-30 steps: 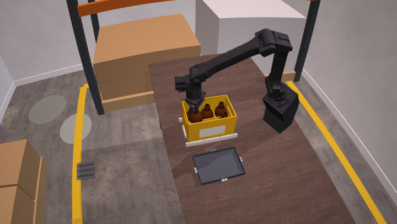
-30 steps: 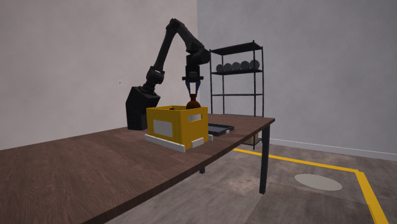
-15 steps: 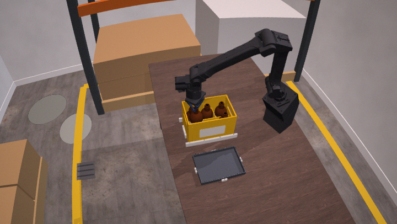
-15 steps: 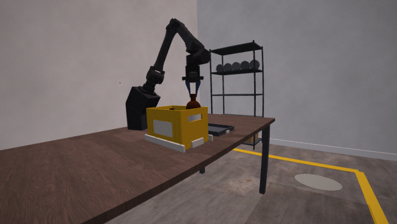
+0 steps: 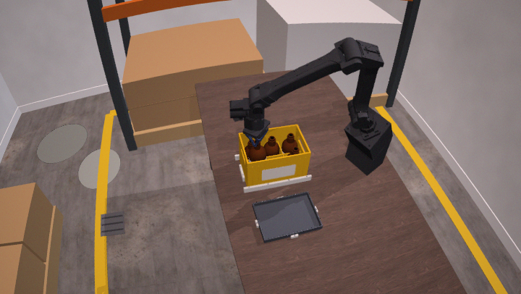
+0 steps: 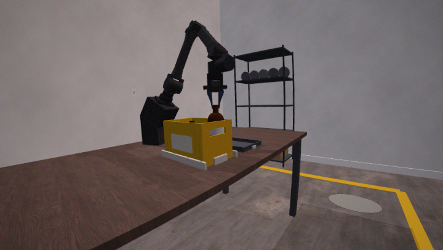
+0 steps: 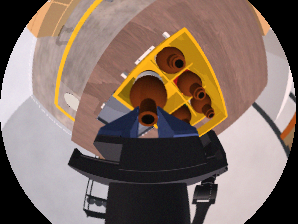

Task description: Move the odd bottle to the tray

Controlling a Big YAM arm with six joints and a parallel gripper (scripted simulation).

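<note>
The glass bottle is 70 mm below my hand. From my hand the other things lie so: dark tray (220 mm to the left, 220 mm below, 110 mm behind); yellow crate (150 mm below, 80 mm behind, 50 mm to the right).
</note>
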